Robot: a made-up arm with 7 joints.
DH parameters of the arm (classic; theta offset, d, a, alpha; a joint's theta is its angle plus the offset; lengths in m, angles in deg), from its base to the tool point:
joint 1: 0 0.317 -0.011 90
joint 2: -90 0.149 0.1 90
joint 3: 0 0.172 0.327 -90
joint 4: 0 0.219 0.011 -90
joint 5: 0 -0.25 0.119 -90
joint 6: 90 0.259 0.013 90
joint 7: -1.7 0 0.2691 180
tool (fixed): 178.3 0.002 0 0
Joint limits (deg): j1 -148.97..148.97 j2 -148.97..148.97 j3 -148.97..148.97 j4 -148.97..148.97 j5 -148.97..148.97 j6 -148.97..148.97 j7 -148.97..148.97
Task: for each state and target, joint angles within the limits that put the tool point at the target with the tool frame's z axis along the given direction. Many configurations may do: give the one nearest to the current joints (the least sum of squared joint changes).
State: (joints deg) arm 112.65 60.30 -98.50 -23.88 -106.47 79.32 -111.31
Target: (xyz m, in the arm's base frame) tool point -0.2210 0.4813 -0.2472 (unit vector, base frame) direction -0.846 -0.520 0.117
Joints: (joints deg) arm 140.39 64.04 -69.60 -74.40 -102.19 83.79 -148.97
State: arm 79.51 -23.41 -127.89 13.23 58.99 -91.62 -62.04
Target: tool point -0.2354 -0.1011 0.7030 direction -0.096 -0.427 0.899
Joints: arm 73.90 -41.60 -129.05 2.78 60.75 -111.04 -61.28
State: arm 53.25 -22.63 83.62 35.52 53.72 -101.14 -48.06
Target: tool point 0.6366 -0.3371 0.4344 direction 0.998 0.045 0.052
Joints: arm 72.45 12.52 94.75 62.01 7.76 -138.66 -71.41
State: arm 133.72 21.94 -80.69 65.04 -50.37 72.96 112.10
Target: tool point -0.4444 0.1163 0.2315 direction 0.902 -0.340 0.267
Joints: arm 127.24 28.99 -62.23 92.20 -29.79 50.19 131.98
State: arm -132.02 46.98 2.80 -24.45 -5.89 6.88 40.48
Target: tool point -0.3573 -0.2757 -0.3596 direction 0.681 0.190 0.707
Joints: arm -132.38 81.60 14.41 1.97 -14.28 39.65 34.08
